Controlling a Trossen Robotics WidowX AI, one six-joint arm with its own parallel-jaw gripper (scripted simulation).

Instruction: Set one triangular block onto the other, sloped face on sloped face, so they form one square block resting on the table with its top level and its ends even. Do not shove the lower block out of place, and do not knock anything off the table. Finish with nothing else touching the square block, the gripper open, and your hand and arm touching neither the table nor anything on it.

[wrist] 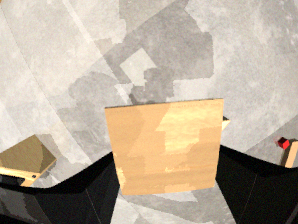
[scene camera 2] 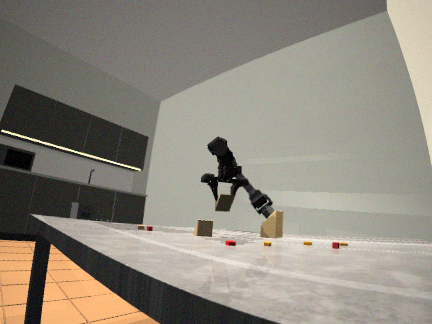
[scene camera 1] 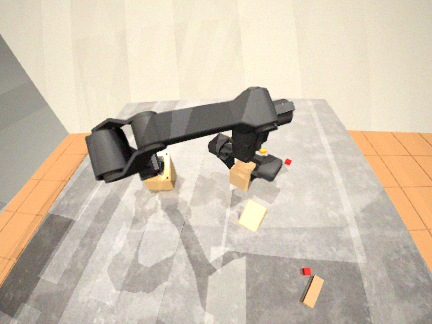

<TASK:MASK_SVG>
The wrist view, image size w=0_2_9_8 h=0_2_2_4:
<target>gripper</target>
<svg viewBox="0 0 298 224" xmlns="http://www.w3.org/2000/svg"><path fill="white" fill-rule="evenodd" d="M113 152L106 153L96 163L90 164L88 168L82 169L81 172L76 173L76 175L69 177L67 180L61 181L61 183L55 186L51 186L51 188L36 188L36 186L35 188L33 186L29 188L29 186L0 183L0 224L110 224L114 205L116 205L117 194L120 192L120 183L118 183ZM220 144L220 157L218 157L217 175L214 180L220 186L222 196L225 198L226 204L229 205L227 208L230 208L235 224L298 224L298 167L286 168L283 165L281 167L281 165L269 163L269 161L257 159L257 157L251 157L246 155L246 153L238 152L237 149L227 148L226 145Z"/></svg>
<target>tan triangular block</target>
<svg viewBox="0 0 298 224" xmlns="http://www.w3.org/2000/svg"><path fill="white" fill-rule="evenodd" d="M223 100L214 97L214 99L105 107L106 127L108 127L110 143L112 143L114 164L116 164L118 183L120 183L122 194L141 196L141 194L185 192L185 190L212 188L217 175L218 157L220 157Z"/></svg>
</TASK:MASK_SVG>
